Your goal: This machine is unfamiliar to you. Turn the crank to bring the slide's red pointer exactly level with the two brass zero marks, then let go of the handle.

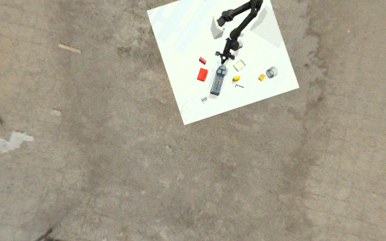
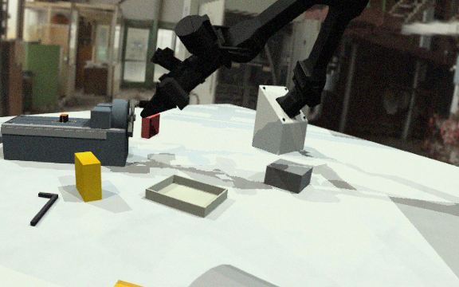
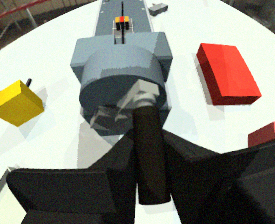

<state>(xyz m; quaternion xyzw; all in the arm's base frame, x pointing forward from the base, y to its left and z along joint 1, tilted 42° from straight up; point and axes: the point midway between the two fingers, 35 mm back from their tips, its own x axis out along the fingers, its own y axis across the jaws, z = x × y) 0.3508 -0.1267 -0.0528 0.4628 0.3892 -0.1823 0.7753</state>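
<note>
Now: gripper tip 1 cm past the dark crank handle, 1 cm to the right of it and 2 cm below it. From my gripper tip the other things lie so: flat red block 2 cm behind, 20 cm to the right, 8 cm below; then red pointer 13 cm ahead, 10 cm to the right, 1 cm below; then yellow block 18 cm ahead, 9 cm to the left, 6 cm below.
</note>
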